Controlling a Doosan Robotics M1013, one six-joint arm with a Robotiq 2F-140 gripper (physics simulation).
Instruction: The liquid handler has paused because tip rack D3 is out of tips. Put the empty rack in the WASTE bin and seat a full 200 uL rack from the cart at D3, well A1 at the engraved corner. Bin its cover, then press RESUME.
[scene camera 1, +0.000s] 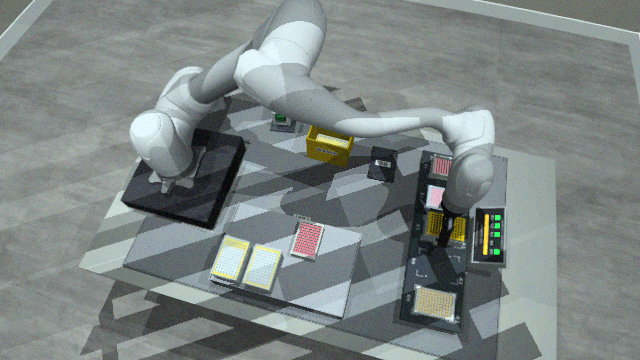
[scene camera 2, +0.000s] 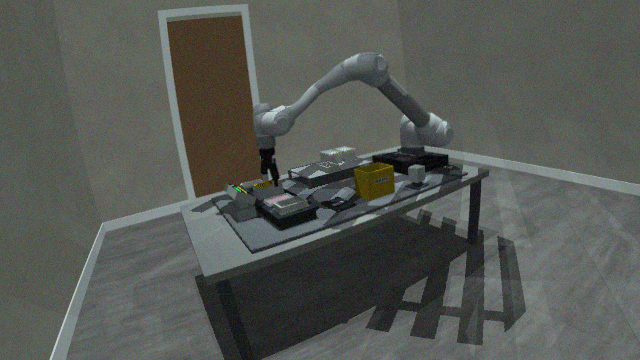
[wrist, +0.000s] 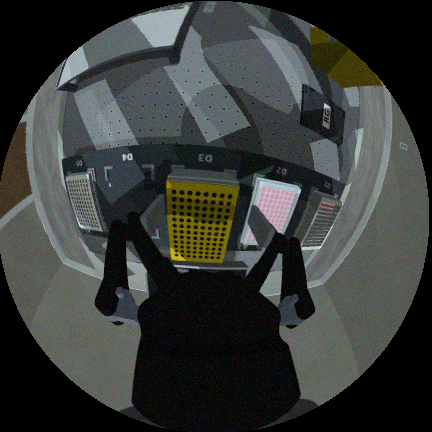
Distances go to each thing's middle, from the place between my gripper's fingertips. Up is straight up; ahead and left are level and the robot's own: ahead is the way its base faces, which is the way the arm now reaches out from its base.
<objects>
The tan rack (scene camera 1: 429, 302) lies 260 mm to the right of my hand and 20 mm below it. Round my hand: dark plate (scene camera 1: 382, 166) 210 mm behind, 250 mm to the left, 80 mm below; then yellow waste bin (scene camera 2: 376, 180) 430 mm behind, 280 mm to the left, 10 mm below.
</objects>
